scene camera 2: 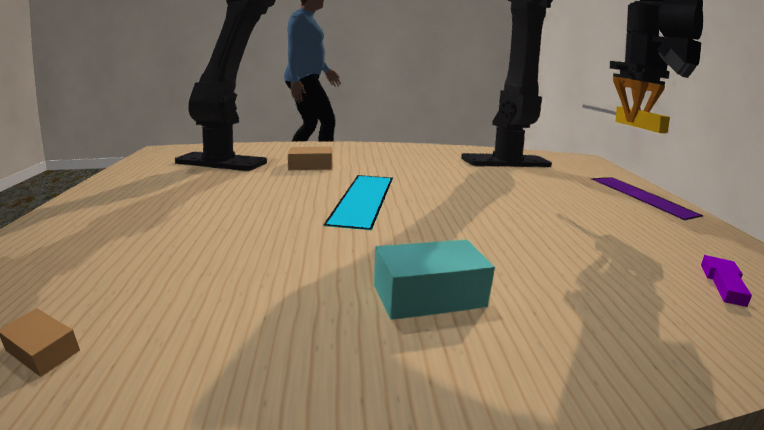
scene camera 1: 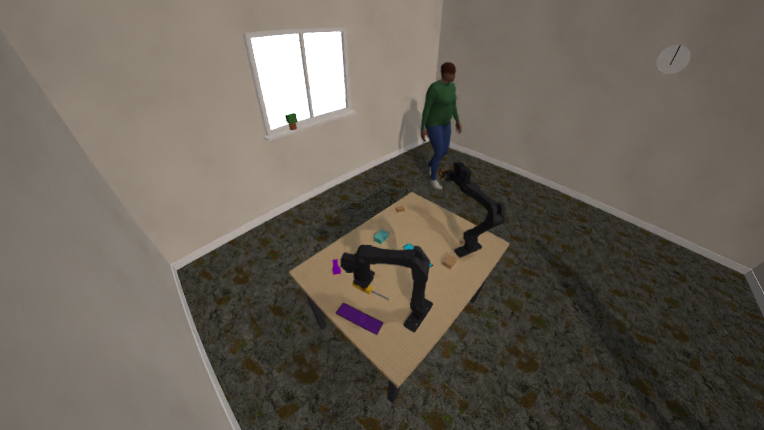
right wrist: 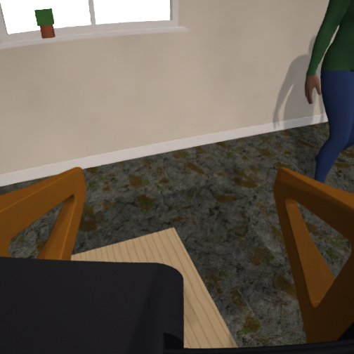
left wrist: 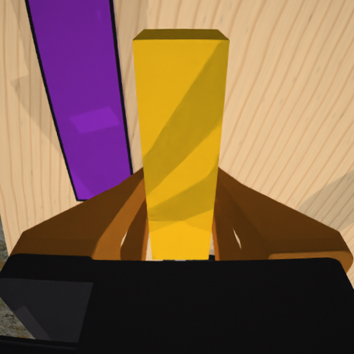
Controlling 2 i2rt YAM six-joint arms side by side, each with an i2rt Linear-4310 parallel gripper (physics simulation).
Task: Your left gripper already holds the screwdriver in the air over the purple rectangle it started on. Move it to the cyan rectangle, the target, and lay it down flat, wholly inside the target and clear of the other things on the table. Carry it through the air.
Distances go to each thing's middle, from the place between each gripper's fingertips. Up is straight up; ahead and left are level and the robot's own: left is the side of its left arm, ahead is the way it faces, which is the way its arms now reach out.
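Scene:
The purple rectangle (scene camera 2: 683,213) has my left hand 90 mm to the right of it, 30 mm past it and 140 mm above it. Counted from my left hand: teal block (scene camera 2: 418,279), 260 mm ahead, 430 mm to the right, 130 mm below; cyan rectangle (scene camera 2: 359,207), 20 mm behind, 460 mm to the right, 140 mm below. Going by their middles, the purple rectangle is the nearest to my left hand of the things named here.
Counted from my right hand: purple rectangle, 120 mm behind, 980 mm to the left, 410 mm below; cyan rectangle, 110 mm behind, 430 mm to the left, 410 mm below; teal block, 160 mm ahead, 460 mm to the left, 390 mm below. Going by their middles, the purple rectangle is the farthest from my right hand of the things named here.

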